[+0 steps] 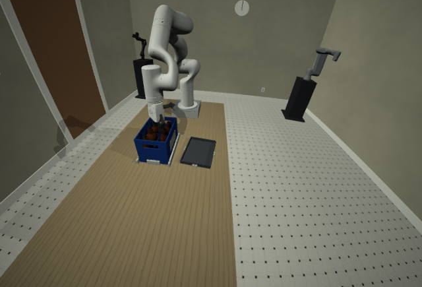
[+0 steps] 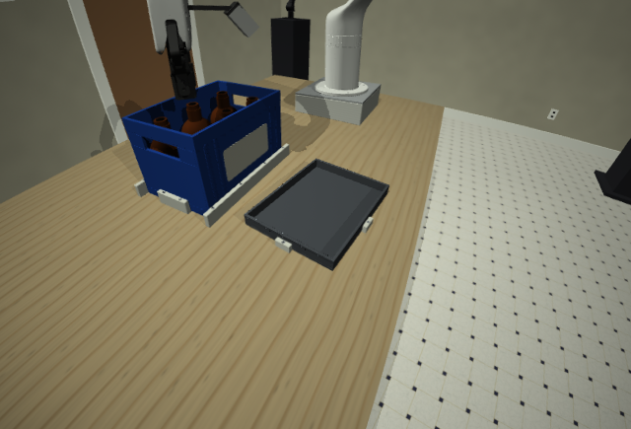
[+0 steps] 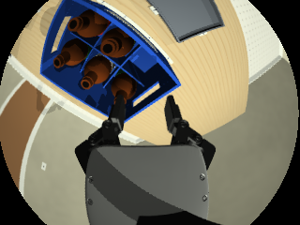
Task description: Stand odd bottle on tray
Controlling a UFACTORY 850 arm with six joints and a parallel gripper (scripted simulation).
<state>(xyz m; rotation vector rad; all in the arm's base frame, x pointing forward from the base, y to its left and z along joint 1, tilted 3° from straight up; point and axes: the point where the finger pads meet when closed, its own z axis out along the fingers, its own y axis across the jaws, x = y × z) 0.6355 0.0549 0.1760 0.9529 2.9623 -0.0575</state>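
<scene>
Now: hand 9 cm past the bottle, 1 cm to the left of it and 16 cm above it. Round my hand: dark grey tray 12 cm behind, 21 cm to the left, 23 cm below; then blue crate 8 cm behind, 6 cm to the right, 16 cm below.
</scene>
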